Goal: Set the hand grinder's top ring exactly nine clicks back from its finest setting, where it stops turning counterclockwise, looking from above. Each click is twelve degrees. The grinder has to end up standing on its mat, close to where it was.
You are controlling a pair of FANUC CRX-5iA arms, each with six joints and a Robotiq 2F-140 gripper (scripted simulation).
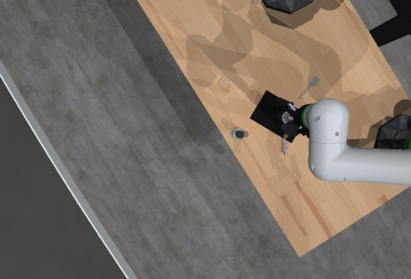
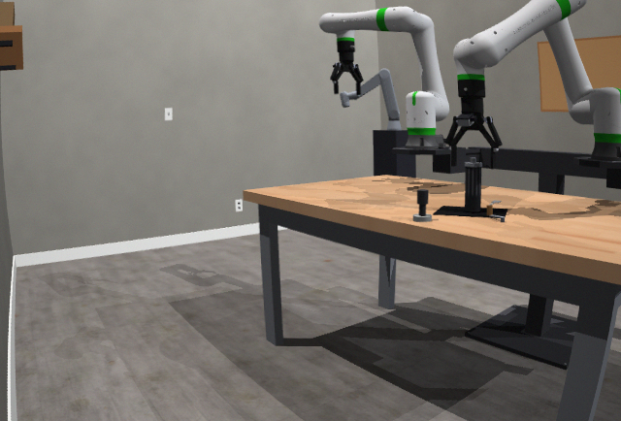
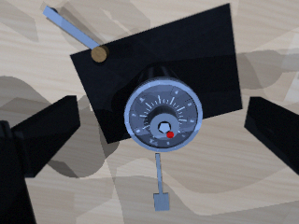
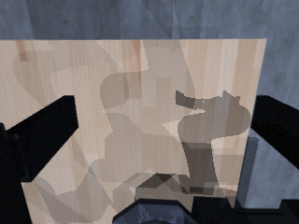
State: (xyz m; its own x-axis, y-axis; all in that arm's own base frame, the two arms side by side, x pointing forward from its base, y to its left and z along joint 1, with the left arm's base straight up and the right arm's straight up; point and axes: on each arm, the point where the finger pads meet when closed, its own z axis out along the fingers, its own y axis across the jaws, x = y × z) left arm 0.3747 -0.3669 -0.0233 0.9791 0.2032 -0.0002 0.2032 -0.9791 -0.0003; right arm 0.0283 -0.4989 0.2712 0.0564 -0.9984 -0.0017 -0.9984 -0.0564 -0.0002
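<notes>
Right now the top ring is right at my left hand. Also, from my left hand: crank handle (140 mm below, 120 mm to the left, 50 mm ahead); then thin flat-ended tool (220 mm behind, 160 mm below, 30 mm to the right); then black mat (160 mm below).
</notes>
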